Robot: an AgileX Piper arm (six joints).
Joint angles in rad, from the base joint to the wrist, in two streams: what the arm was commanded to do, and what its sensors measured. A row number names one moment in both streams.
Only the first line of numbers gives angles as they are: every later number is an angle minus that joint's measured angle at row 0.
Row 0, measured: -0.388 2.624 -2.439 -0.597 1.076 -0.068
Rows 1 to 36, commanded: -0.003 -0.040 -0.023 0.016 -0.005 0.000; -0.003 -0.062 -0.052 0.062 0.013 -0.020; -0.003 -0.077 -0.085 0.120 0.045 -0.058; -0.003 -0.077 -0.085 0.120 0.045 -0.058; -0.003 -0.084 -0.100 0.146 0.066 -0.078; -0.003 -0.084 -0.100 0.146 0.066 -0.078; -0.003 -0.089 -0.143 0.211 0.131 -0.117; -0.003 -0.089 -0.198 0.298 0.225 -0.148; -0.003 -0.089 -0.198 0.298 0.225 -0.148; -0.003 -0.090 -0.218 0.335 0.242 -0.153; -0.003 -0.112 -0.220 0.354 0.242 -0.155; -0.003 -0.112 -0.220 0.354 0.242 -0.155; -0.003 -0.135 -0.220 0.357 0.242 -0.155; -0.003 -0.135 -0.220 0.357 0.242 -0.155; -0.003 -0.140 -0.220 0.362 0.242 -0.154; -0.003 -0.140 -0.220 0.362 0.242 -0.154; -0.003 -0.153 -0.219 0.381 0.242 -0.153; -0.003 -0.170 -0.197 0.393 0.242 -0.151; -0.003 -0.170 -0.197 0.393 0.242 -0.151; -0.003 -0.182 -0.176 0.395 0.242 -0.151; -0.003 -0.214 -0.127 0.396 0.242 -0.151; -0.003 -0.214 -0.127 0.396 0.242 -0.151; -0.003 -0.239 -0.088 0.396 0.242 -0.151; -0.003 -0.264 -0.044 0.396 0.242 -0.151; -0.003 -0.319 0.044 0.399 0.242 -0.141; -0.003 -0.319 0.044 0.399 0.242 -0.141; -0.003 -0.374 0.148 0.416 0.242 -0.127; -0.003 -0.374 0.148 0.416 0.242 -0.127; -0.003 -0.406 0.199 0.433 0.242 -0.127; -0.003 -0.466 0.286 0.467 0.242 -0.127; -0.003 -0.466 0.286 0.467 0.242 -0.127; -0.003 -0.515 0.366 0.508 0.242 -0.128; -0.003 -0.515 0.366 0.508 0.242 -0.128; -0.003 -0.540 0.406 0.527 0.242 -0.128; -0.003 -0.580 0.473 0.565 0.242 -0.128; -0.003 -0.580 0.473 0.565 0.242 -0.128
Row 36, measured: 0.003 -0.523 0.388 0.512 0.138 -0.131
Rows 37 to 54, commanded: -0.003 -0.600 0.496 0.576 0.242 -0.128; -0.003 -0.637 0.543 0.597 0.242 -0.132; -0.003 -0.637 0.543 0.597 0.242 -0.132; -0.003 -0.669 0.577 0.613 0.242 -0.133; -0.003 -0.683 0.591 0.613 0.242 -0.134; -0.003 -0.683 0.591 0.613 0.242 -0.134; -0.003 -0.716 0.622 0.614 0.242 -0.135; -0.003 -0.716 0.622 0.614 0.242 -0.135; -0.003 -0.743 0.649 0.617 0.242 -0.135; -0.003 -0.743 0.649 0.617 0.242 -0.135; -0.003 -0.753 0.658 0.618 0.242 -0.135; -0.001 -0.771 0.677 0.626 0.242 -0.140; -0.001 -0.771 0.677 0.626 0.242 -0.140; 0.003 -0.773 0.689 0.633 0.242 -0.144; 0.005 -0.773 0.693 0.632 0.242 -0.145; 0.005 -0.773 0.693 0.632 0.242 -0.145; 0.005 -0.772 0.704 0.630 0.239 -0.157; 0.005 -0.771 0.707 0.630 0.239 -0.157
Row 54, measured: 0.003 -0.770 0.691 0.628 0.141 -0.141
